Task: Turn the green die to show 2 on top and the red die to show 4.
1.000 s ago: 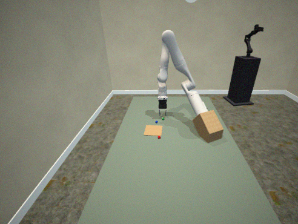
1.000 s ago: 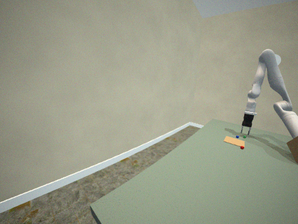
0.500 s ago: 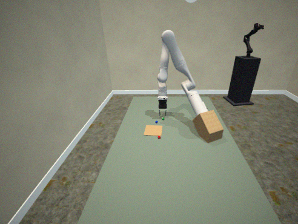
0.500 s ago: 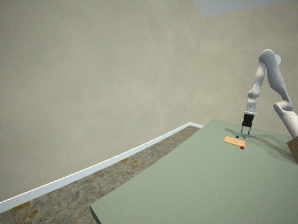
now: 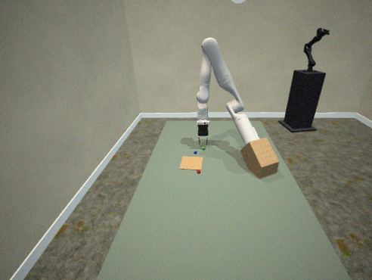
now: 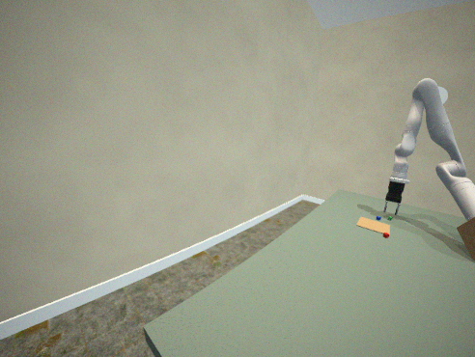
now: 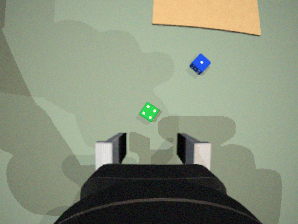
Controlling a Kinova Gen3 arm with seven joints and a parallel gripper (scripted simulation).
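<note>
The green die is 40 mm below my hand and 30 mm to the left of it. Also, from my hand: red die: 290 mm to the left, 80 mm ahead, 40 mm below; then tan mat: 190 mm to the left, 110 mm ahead, 40 mm below; then blue die: 70 mm to the left, 70 mm ahead, 40 mm below.
</note>
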